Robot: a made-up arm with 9 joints. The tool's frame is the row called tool.
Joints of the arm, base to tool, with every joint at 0 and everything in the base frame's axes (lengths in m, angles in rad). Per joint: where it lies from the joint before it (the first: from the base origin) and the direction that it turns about. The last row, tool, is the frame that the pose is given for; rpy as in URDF.
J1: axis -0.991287 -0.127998 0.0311 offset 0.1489 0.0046 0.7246
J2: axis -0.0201 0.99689 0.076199 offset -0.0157 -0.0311 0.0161
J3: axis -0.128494 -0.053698 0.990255 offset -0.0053 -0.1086 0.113
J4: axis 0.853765 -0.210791 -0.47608 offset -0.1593 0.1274 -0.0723
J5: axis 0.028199 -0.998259 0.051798 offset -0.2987 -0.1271 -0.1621
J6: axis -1 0 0 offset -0.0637 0.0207 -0.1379
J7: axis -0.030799 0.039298 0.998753 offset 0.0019 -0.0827 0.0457
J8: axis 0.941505 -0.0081 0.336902 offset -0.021 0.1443 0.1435
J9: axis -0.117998 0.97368 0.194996 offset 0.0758 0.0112 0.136
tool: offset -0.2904 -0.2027 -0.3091 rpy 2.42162 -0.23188 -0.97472
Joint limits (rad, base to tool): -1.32..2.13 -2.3..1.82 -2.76..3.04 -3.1..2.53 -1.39..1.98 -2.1..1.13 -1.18..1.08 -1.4..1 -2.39..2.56
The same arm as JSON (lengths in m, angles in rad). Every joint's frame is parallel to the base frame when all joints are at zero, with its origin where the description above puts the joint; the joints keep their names.
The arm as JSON. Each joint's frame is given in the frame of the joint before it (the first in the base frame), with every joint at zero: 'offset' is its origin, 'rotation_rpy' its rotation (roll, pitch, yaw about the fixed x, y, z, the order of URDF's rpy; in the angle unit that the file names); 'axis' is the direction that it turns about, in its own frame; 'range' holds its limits. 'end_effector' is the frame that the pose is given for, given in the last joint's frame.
{
  "length_unit": "m",
  "angle_unit": "rad",
  "chain": [
    {
      "id": "J1",
      "offset": [
        0.1489,
        0.0046,
        0.7246
      ],
      "rotation_rpy": [
        0.0,
        0.0,
        0.0
      ],
      "axis": [
        -0.991287,
        -0.127998,
        0.0311
      ],
      "range": [
        -1.32,
        2.13
      ]
    },
    {
      "id": "J2",
      "offset": [
        -0.0157,
        -0.0311,
        0.0161
      ],
      "rotation_rpy": [
        0.0,
        0.0,
        0.0
      ],
      "axis": [
        -0.0201,
        0.99689,
        0.076199
      ],
      "range": [
        -2.3,
        1.82
      ]
    },
    {
      "id": "J3",
      "offset": [
        -0.0053,
        -0.1086,
        0.113
      ],
      "rotation_rpy": [
        0.0,
        0.0,
        0.0
      ],
      "axis": [
        -0.128494,
        -0.053698,
        0.990255
      ],
      "range": [
        -2.76,
        3.04
      ]
    },
    {
      "id": "J4",
      "offset": [
        -0.1593,
        0.1274,
        -0.0723
      ],
      "rotation_rpy": [
        0.0,
        0.0,
        0.0
      ],
      "axis": [
        0.853765,
        -0.210791,
        -0.47608
      ],
      "range": [
        -3.1,
        2.53
      ]
    },
    {
      "id": "J5",
      "offset": [
        -0.2987,
        -0.1271,
        -0.1621
      ],
      "rotation_rpy": [
        0.0,
        0.0,
        0.0
      ],
      "axis": [
        0.028199,
        -0.998259,
        0.051798
      ],
      "range": [
        -1.39,
        1.98
      ]
    },
    {
      "id": "J6",
      "offset": [
        -0.0637,
        0.0207,
        -0.1379
      ],
      "rotation_rpy": [
        0.0,
        0.0,
        0.0
      ],
      "axis": "-x",
      "range": [
        -2.1,
        1.13
      ]
    },
    {
      "id": "J7",
      "offset": [
        0.0019,
        -0.0827,
        0.0457
      ],
      "rotation_rpy": [
        0.0,
        0.0,
        0.0
      ],
      "axis": [
        -0.030799,
        0.039298,
        0.998753
      ],
      "range": [
        -1.18,
        1.08
      ]
    },
    {
      "id": "J8",
      "offset": [
        -0.021,
        0.1443,
        0.1435
      ],
      "rotation_rpy": [
        0.0,
        0.0,
        0.0
      ],
      "axis": [
        0.941505,
        -0.0081,
        0.336902
      ],
      "range": [
        -1.4,
        1.0
      ]
    },
    {
      "id": "J9",
      "offset": [
        0.0758,
        0.0112,
        0.136
      ],
      "rotation_rpy": [
        0.0,
        0.0,
        0.0
      ],
      "axis": [
        -0.117998,
        0.97368,
        0.194996
      ],
      "range": [
        -2.39,
        2.56
      ]
    }
  ],
  "end_effector": {
    "offset": [
      -0.2904,
      -0.2027,
      -0.3091
    ],
    "rotation_rpy": [
      2.4216,
      -0.2319,
      -0.9747
    ]
  }
}

